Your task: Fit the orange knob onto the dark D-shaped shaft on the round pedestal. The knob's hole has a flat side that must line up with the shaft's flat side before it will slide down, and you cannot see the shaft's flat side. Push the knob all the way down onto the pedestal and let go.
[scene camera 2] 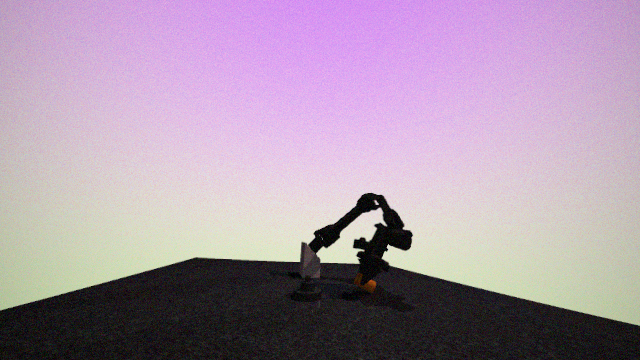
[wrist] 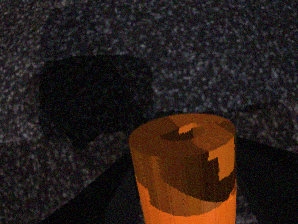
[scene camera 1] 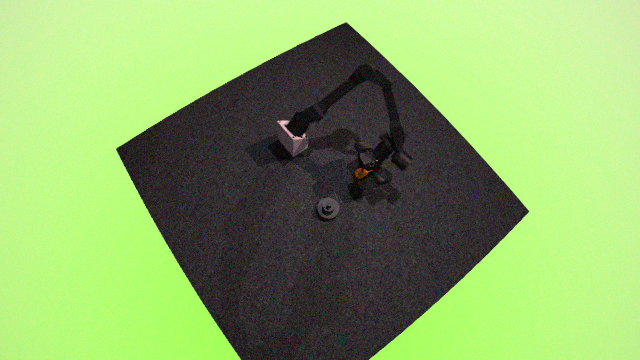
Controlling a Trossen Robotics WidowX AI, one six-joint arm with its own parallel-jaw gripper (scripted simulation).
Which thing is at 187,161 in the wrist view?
An orange knob.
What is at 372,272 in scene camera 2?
My gripper.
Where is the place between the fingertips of my gripper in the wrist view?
181,154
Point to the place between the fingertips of my gripper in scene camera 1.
360,174
